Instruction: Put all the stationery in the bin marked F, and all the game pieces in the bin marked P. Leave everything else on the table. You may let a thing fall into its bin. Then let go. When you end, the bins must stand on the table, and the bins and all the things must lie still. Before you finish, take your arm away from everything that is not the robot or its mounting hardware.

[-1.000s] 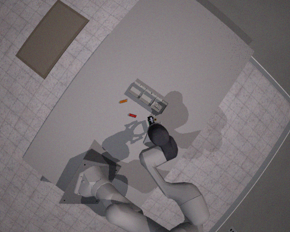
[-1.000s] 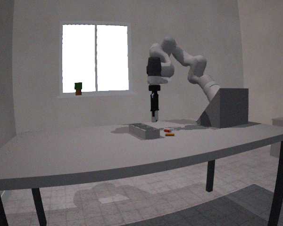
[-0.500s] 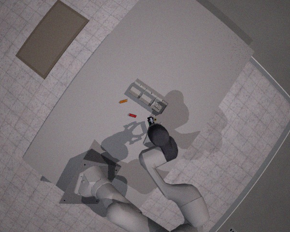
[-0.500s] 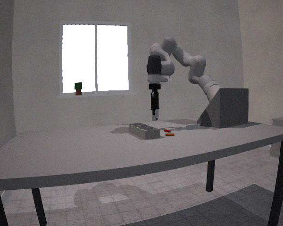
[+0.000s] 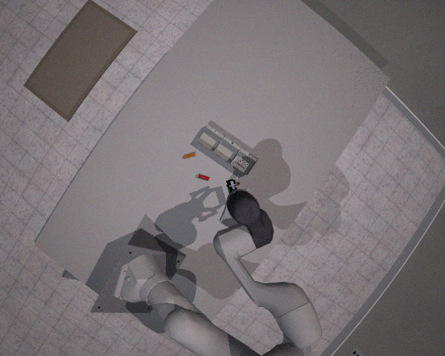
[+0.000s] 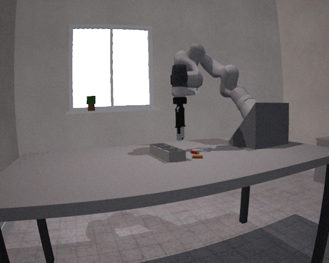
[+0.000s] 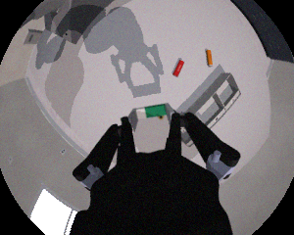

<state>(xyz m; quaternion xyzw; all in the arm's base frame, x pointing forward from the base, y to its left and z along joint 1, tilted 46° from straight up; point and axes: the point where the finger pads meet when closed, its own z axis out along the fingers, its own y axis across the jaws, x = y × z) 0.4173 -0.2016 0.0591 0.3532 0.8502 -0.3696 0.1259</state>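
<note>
My hand is 9 cm above the tiny yellowish object, 5 cm short of it and 1 cm to the left of it. The rest, counted from my hand: red piece (13 cm to the left, 8 cm below); then small green item (3 cm below); then white spotted piece (13 cm ahead, 8 cm below, 2 cm to the left).
</note>
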